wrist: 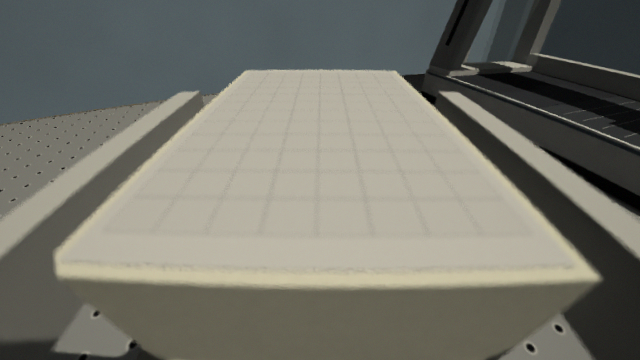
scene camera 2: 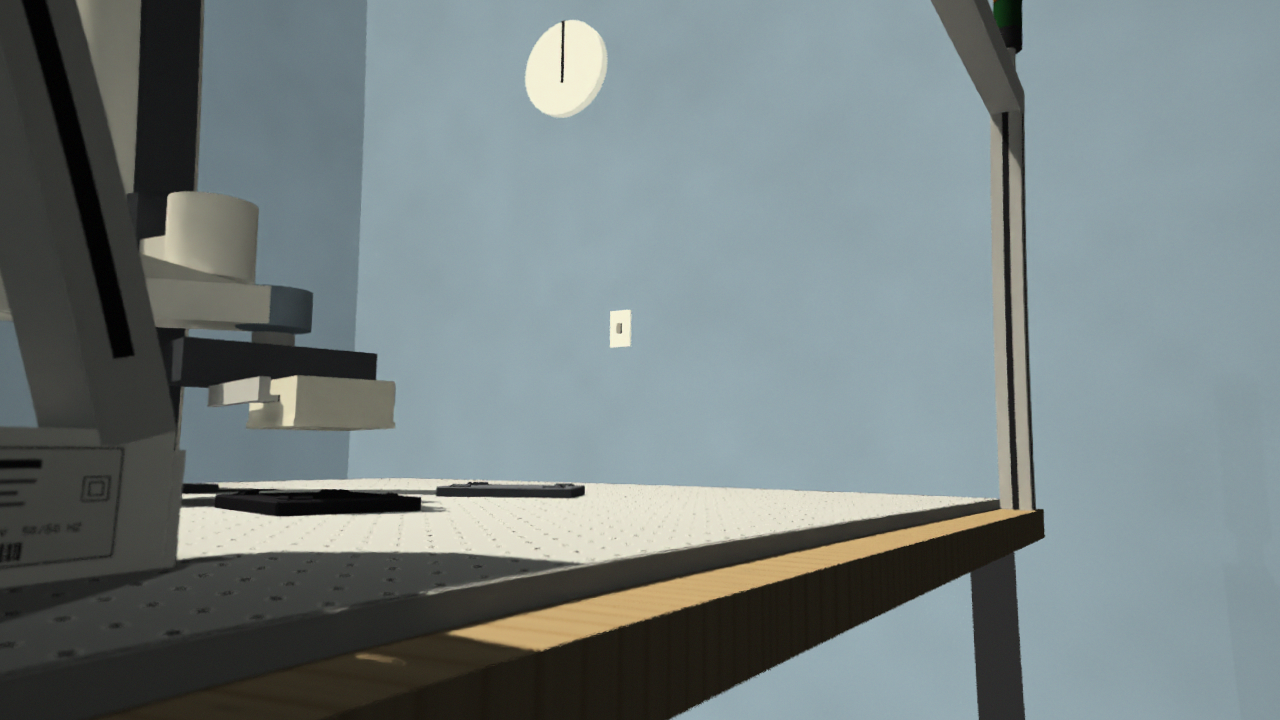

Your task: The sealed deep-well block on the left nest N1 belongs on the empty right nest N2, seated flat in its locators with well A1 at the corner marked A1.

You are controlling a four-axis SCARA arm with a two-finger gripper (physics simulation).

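Frame: origin at the arm's base, x back, y right, z up, level; metres.
Where they show: gripper, fingertip midpoint: (wrist: 319, 112) (scene camera 2: 330, 392).
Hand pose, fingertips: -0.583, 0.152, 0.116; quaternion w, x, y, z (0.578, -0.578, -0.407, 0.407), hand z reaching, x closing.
Observation:
Things, the pixels of their top centre, and the offset from my fingertips, as dx, dy, dz. "spot": a spot on its surface instead. Level surfaces: height alone.
- pale sealed deep-well block, top centre: (wrist: 319, 110) (scene camera 2: 321, 382) +0.022, -0.008, +0.010
- low dark nest, top centre: (scene camera 2: 514, 483) +0.067, -0.345, -0.089
- flat dark nest-like frame, surface spot: (scene camera 2: 358, 505) spot: -0.056, +0.012, -0.097
- pale perforated table top, surface height: dz -0.103
- housing with a printed label, surface spot: (scene camera 2: 53, 505) spot: -0.267, +0.347, -0.075
The pale sealed deep-well block (scene camera 2: 344, 404) (wrist: 320, 185) hangs level in the air, with faint grid lines on its top in the wrist view. My gripper (scene camera 2: 284, 400) (wrist: 319, 112) is shut on the block, with one long pale finger along each side. In the scene view, a low dark nest (scene camera 2: 510, 490) lies on the table farther back, with no block on it. Another flat dark nest-like frame (scene camera 2: 358, 505) lies nearer, below and slightly left of the held block. Their N1 and N2 labels and the A1 marks cannot be read.
A pale perforated table top (scene camera 2: 716, 519) has a wooden front edge (scene camera 2: 716, 582). A housing with a printed label (scene camera 2: 53, 505) and a slanted post stands at the near left. A frame post (scene camera 2: 1011, 313) rises at the far right corner. Equipment with a raised edge (wrist: 530, 120) is right of the block.

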